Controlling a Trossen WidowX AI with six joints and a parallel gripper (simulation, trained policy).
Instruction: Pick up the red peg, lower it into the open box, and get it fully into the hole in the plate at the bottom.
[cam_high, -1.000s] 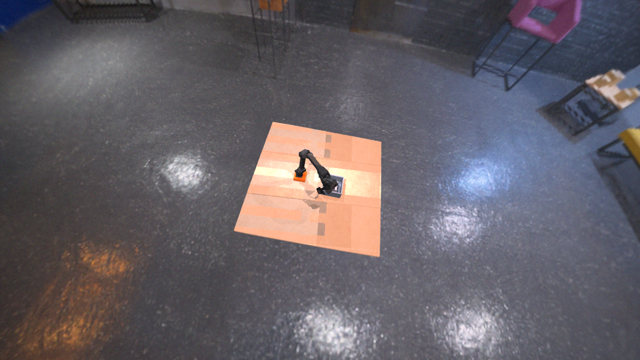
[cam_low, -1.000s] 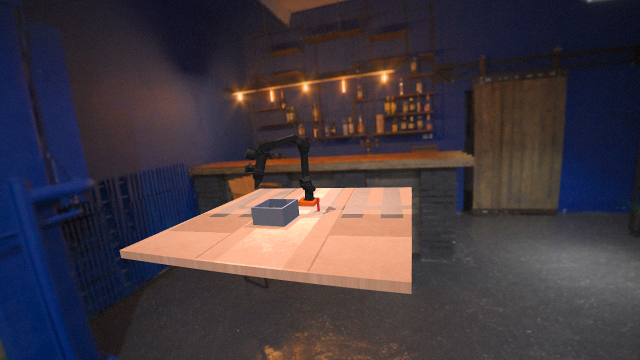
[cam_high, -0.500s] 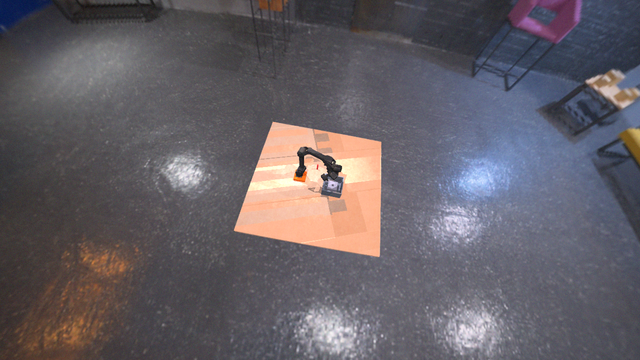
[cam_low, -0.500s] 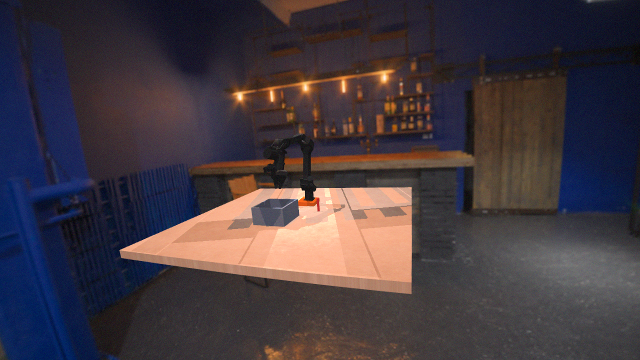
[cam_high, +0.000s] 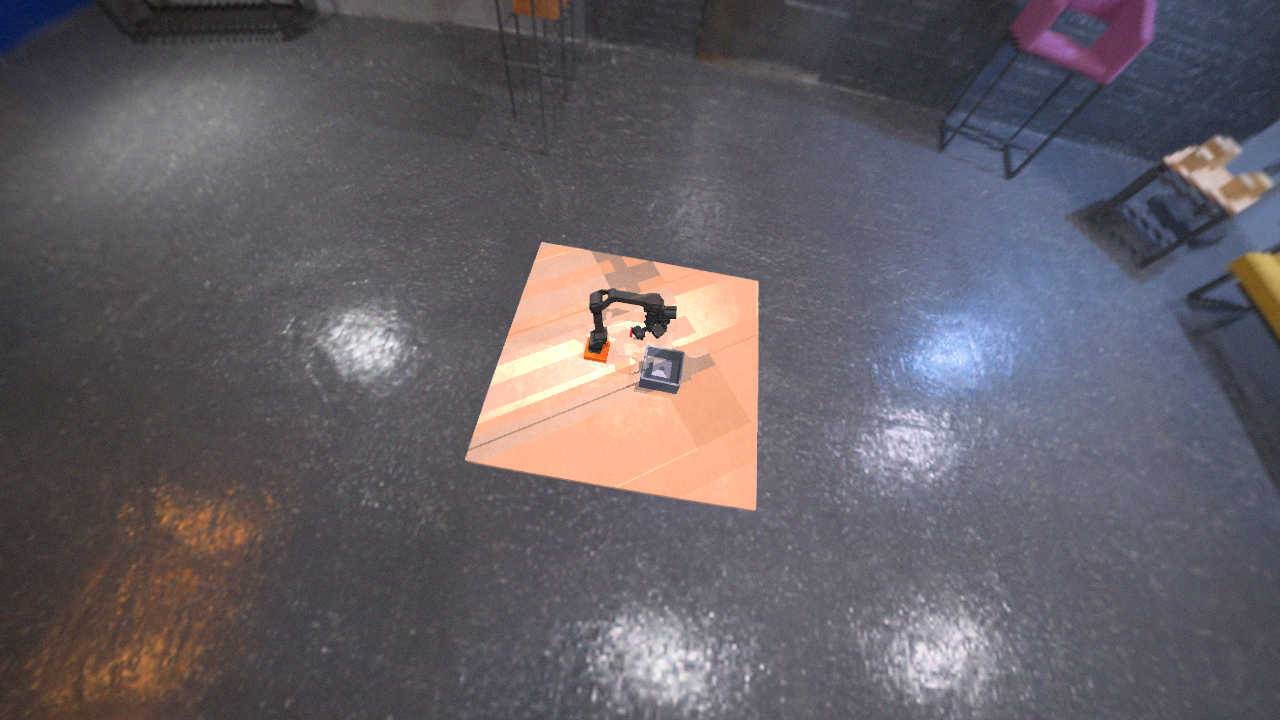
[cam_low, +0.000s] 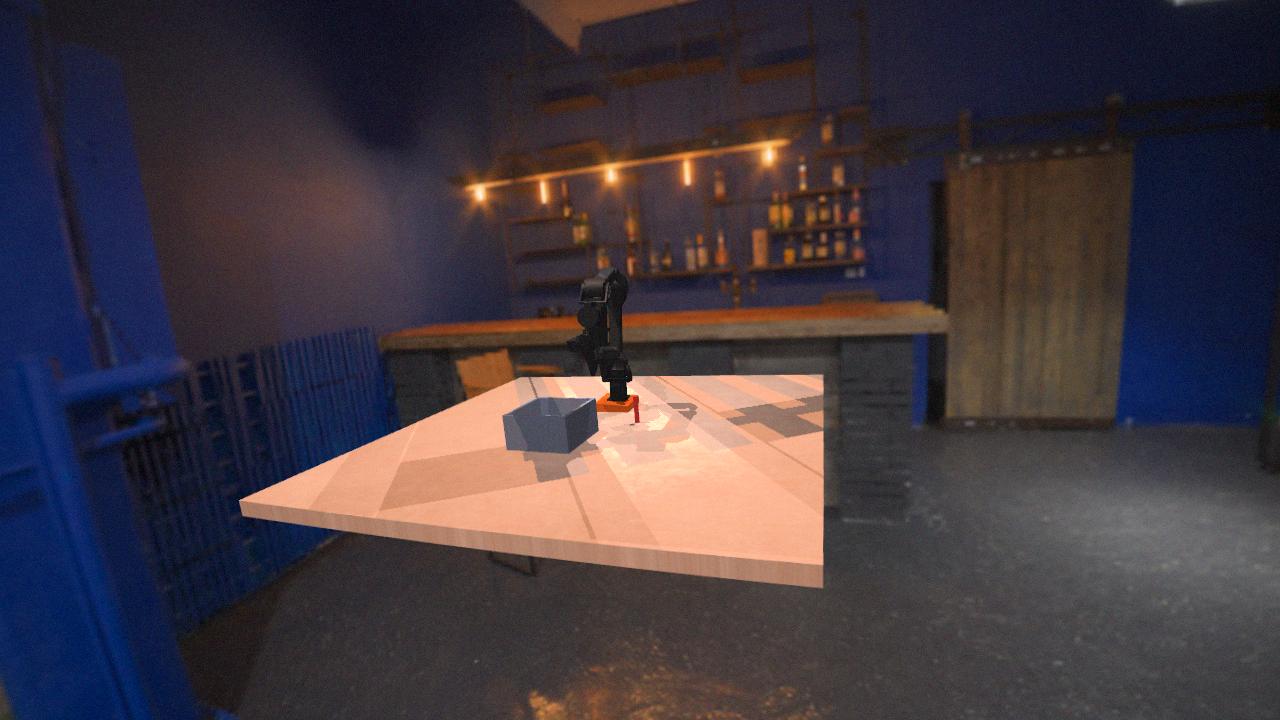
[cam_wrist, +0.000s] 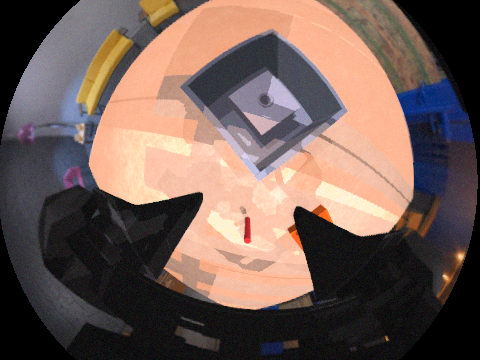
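Now: gripper tip 9 cm past the red peg, 8 cm to the right of it and 11 cm above it. The rest, counted from my gripper tip: pale plate 8 cm ahead, 12 cm to the right, 11 cm below; grey-blue box 8 cm ahead, 12 cm to the right, 13 cm below.
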